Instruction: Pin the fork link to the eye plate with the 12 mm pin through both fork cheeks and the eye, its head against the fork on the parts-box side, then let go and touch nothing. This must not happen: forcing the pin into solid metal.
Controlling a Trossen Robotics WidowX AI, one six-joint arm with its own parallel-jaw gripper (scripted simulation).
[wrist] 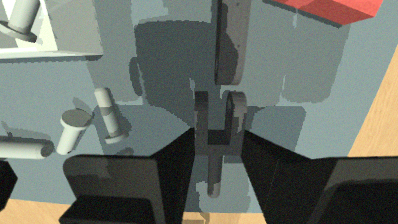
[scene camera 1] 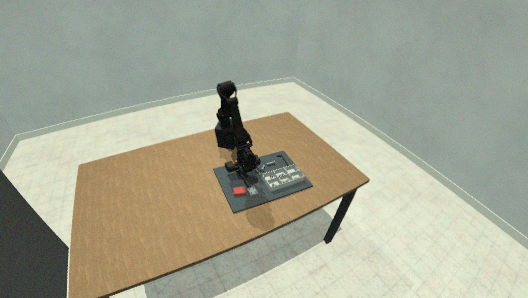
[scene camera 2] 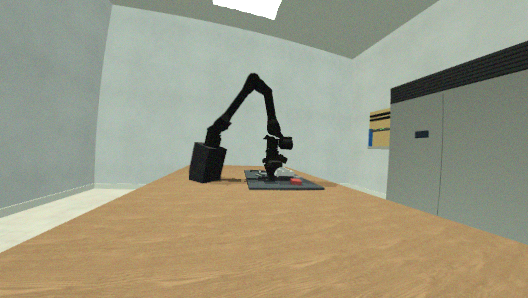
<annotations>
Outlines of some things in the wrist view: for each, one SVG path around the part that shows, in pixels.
My gripper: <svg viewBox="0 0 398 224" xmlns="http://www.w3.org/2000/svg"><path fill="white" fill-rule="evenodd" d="M8 161L0 161L0 212L5 209L18 180ZM244 130L241 159L266 224L398 224L398 156L310 159ZM195 128L188 129L167 146L150 156L79 154L67 158L63 163L63 172L76 200L58 219L59 223L182 224L195 158Z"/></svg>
A short headed pin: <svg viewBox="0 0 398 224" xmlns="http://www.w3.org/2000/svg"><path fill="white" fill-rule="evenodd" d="M95 89L94 94L109 135L105 137L106 143L111 144L127 138L129 133L127 130L122 131L109 90L105 88Z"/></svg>
</annotations>
